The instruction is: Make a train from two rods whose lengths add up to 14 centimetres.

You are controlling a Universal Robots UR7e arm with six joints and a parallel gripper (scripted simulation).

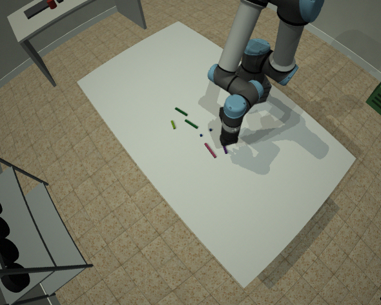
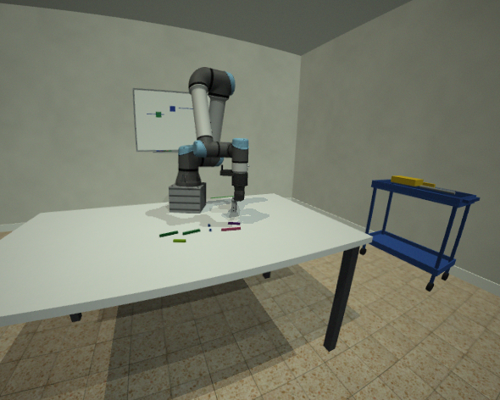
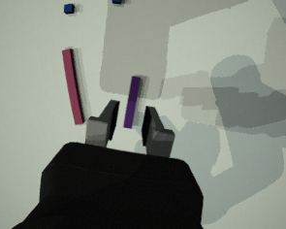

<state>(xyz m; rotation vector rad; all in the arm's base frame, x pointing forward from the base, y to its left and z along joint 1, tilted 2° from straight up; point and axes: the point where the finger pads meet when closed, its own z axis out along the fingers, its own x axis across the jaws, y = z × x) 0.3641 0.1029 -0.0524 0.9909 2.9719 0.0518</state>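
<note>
Right now the purple rod is 80 mm below my hand. The rest, counted from my hand: green rod 10 mm behind, 220 mm to the right, 80 mm below; then lime rod 60 mm ahead, 290 mm to the right, 80 mm below; then pink rod 50 mm ahead, 50 mm to the right, 80 mm below.
</note>
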